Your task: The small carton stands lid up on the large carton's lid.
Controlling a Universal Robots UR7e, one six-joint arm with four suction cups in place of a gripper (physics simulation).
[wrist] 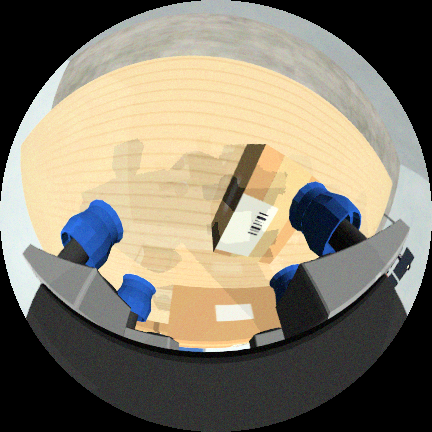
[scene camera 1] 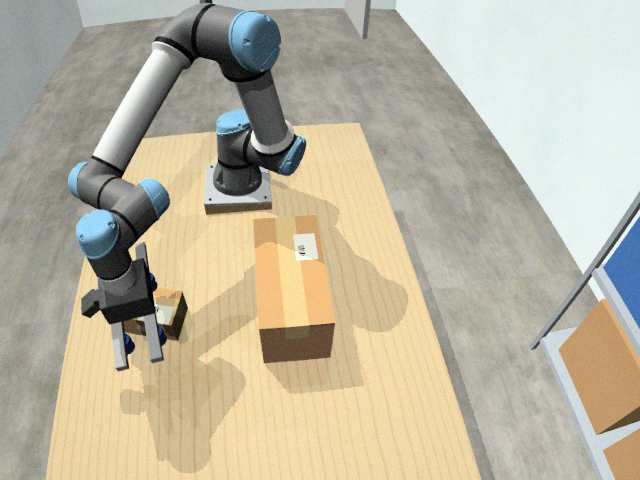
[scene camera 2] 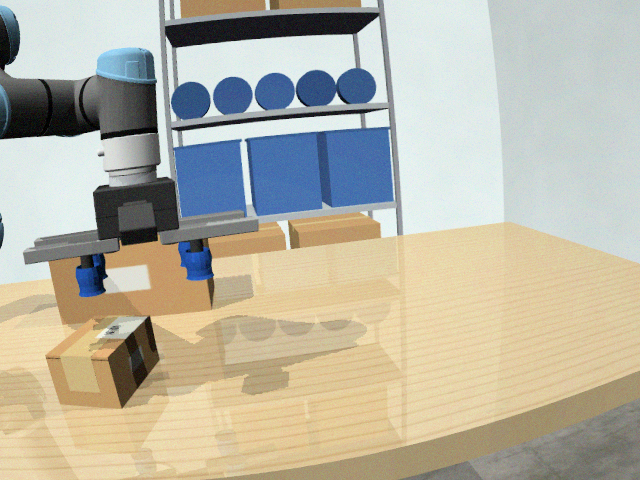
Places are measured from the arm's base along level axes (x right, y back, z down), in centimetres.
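Where they show: end effector, tool point: (wrist: pixel 206 261) (scene camera 2: pixel 144 277); arm's base, origin of the base link: (scene camera 1: pixel 237 180).
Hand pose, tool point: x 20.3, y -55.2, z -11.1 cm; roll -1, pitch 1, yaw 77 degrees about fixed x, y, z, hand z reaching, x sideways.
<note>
Each offset is from my tool point to the top centre of the thing. Level surfaces: height alone.
The small carton {dx +0.5, dy +8.0, dz +7.1 cm} (scene camera 1: pixel 176 298) (scene camera 2: pixel 85 379) (wrist: pixel 265 175) stands on the table, lid up, with tape and a barcode label on its lid and another label on a side. The large carton {dx -33.6, dy +10.4, dz -1.2 cm} (scene camera 1: pixel 320 289) (scene camera 2: pixel 175 291) (wrist: pixel 192 310) stands apart from it, also lid up; no carton stands on its lid. My suction gripper (scene camera 1: pixel 139 315) (scene camera 2: pixel 144 272) (wrist: pixel 210 257) is open, its four blue cups pointing down with nothing on them. It hangs above the small carton, with a gap between cups and lid. In scene camera 1 it hides part of the small carton.
The wooden table {dz +14.4 cm} (scene camera 1: pixel 387 428) (scene camera 2: pixel 465 310) (wrist: pixel 150 100) carries both cartons and the arm's base (scene camera 1: pixel 237 198). Arm shadows fall across it. A shelf rack (scene camera 1: pixel 584 277) (scene camera 2: pixel 395 170) with blue bins (scene camera 2: pixel 284 175), blue round items (scene camera 2: pixel 273 91) and cartons stands beyond the table.
</note>
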